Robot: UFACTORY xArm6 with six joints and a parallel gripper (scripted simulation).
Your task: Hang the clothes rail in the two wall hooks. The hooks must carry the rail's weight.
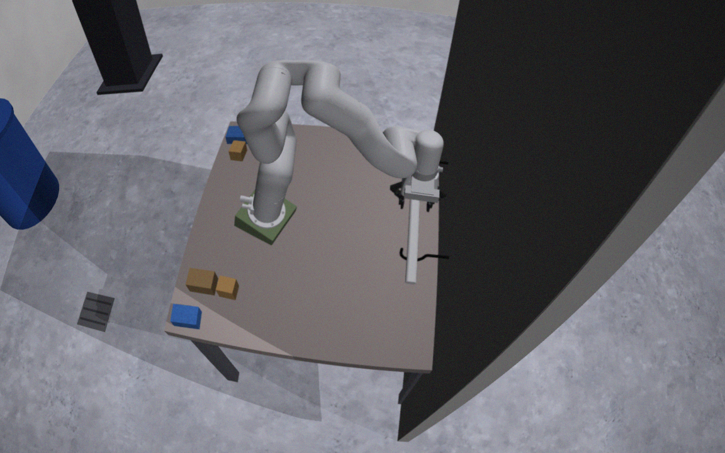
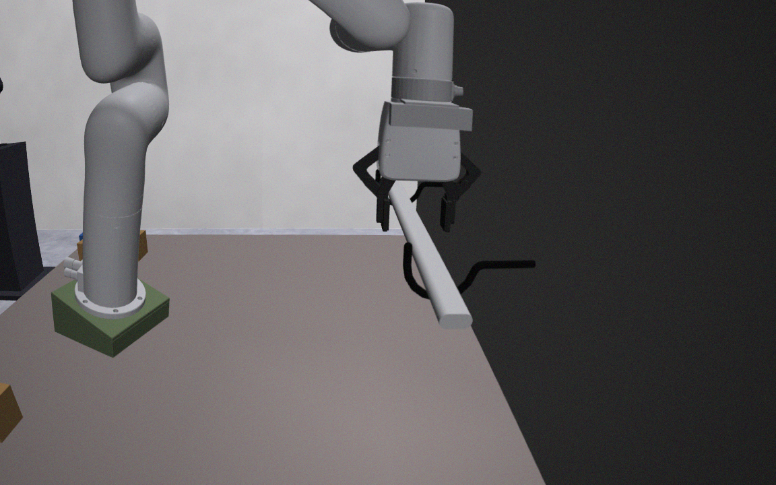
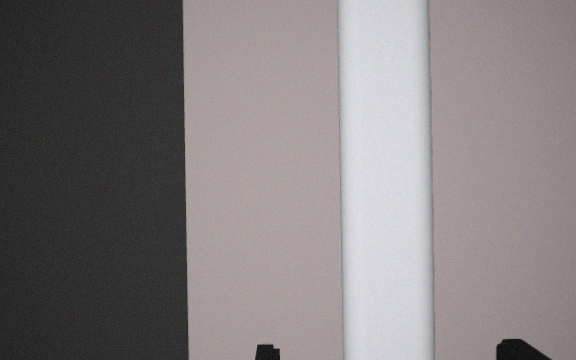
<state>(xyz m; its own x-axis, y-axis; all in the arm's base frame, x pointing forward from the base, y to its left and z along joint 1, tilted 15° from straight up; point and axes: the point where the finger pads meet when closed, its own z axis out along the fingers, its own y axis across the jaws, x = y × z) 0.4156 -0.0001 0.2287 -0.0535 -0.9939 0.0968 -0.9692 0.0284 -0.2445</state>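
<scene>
The clothes rail lies 2 cm below my hand. From my hand the other things lie so: dark wall panel: 25 cm above, 12 cm ahead, 1 cm to the right.
</scene>
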